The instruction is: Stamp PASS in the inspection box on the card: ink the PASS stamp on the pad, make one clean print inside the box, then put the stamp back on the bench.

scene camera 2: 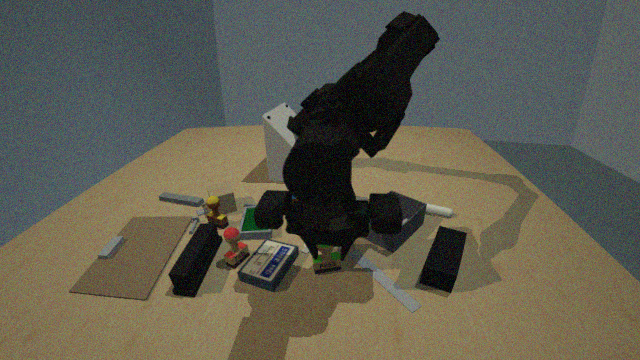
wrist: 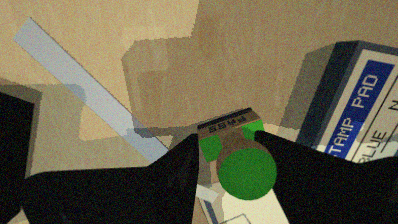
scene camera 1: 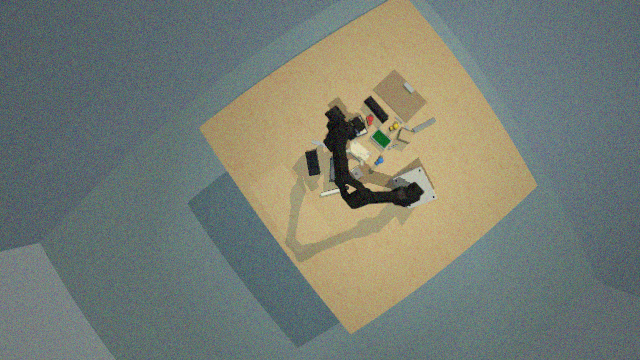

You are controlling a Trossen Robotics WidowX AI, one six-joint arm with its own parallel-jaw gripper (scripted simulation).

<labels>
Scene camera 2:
my gripper: 329, 258
grey ruler strip: 409, 302
</labels>
